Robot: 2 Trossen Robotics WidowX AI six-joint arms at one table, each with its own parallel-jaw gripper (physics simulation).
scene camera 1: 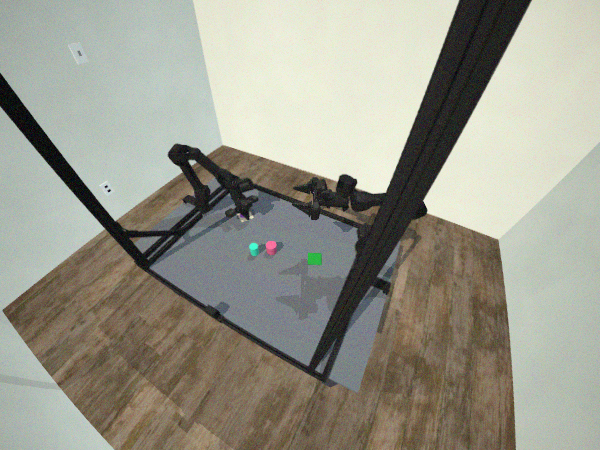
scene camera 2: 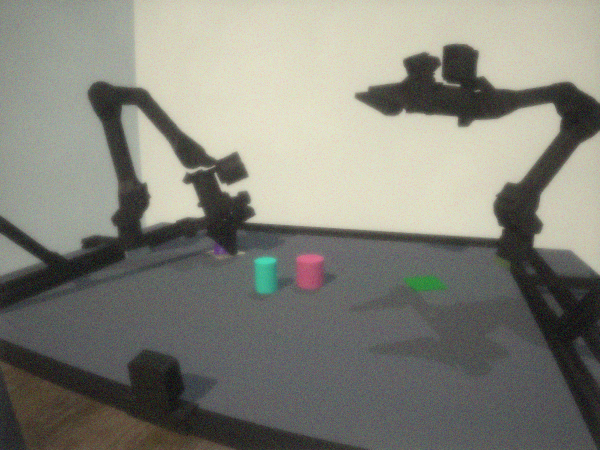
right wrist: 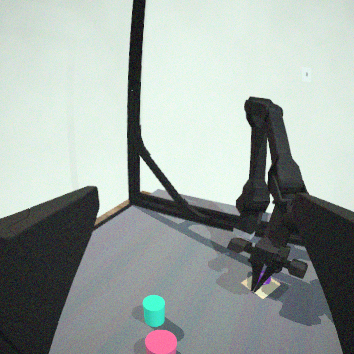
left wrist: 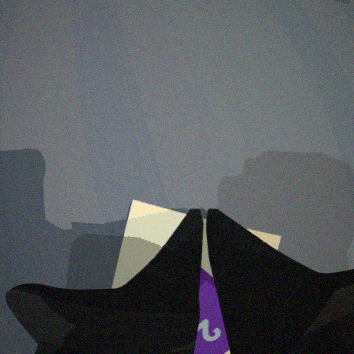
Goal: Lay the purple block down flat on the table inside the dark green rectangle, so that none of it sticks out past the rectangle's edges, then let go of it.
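Where they show: left gripper, fingertip midpoint: (scene camera 1: 248, 219) (scene camera 2: 234, 255) (right wrist: 252, 290) (left wrist: 202, 217); right gripper, fingertip midpoint: (scene camera 1: 292, 195) (scene camera 2: 361, 92) (right wrist: 201, 200); left arm's base, origin of the base link: (scene camera 1: 205, 209) (scene camera 2: 131, 246) (right wrist: 246, 226); right arm's base, origin of the base link: (scene camera 2: 515, 257).
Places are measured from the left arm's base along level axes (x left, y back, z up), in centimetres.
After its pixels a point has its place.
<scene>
The purple block (scene camera 1: 242, 216) @[x 12.4, y -18.8, z -1.0 cm] (scene camera 2: 218, 248) @[x 12.2, y -18.6, z -0.3 cm] (left wrist: 208, 300) @[x 13.6, y -19.2, z 0.0 cm] (right wrist: 267, 280) @[x 15.4, y -18.2, z -0.6 cm] sits on a cream square and is mostly hidden by the left gripper's fingers. My left gripper (scene camera 2: 233, 252) @[x 13.8, y -22.3, z -1.7 cm] (left wrist: 202, 217) @[x 13.8, y -22.3, z -1.7 cm] (right wrist: 252, 290) @[x 13.8, y -22.3, z -1.7 cm] is low over the cream square, its fingers nearly meeting; in the left wrist view a narrow gap between them shows part of the block beyond, with a pale mark on it. The fingers are too close together to span the block. The dark green rectangle (scene camera 1: 314, 259) @[x 20.4, y -64.9, z -1.8 cm] (scene camera 2: 425, 283) @[x 20.6, y -64.9, z -1.8 cm] lies flat at the right. My right gripper (scene camera 1: 295, 196) @[x 17.4, y -52.5, z 32.5 cm] (scene camera 2: 357, 95) @[x 17.4, y -52.5, z 32.5 cm] (right wrist: 201, 200) @[x 17.4, y -52.5, z 32.5 cm] is open and empty, high above the table.
The cream square (scene camera 2: 241, 253) @[x 15.9, y -22.5, z -1.8 cm] (left wrist: 145, 220) @[x 16.2, y -22.1, z -1.8 cm] (right wrist: 265, 293) @[x 16.6, y -21.3, z -1.8 cm] lies under the block. A teal cylinder (scene camera 1: 254, 249) @[x 1.8, y -43.5, z 3.3 cm] (scene camera 2: 266, 275) @[x 1.2, y -43.3, z 1.5 cm] (right wrist: 154, 311) @[x 4.1, y -43.1, z 3.2 cm] and a pink cylinder (scene camera 1: 271, 248) @[x 8.0, y -48.4, z 2.9 cm] (scene camera 2: 310, 272) @[x 7.2, y -48.3, z 1.2 cm] (right wrist: 161, 343) @[x 9.6, y -47.0, z 3.0 cm] stand between it and the green rectangle. An olive patch (scene camera 2: 503, 261) shows beside the right arm's base.
</scene>
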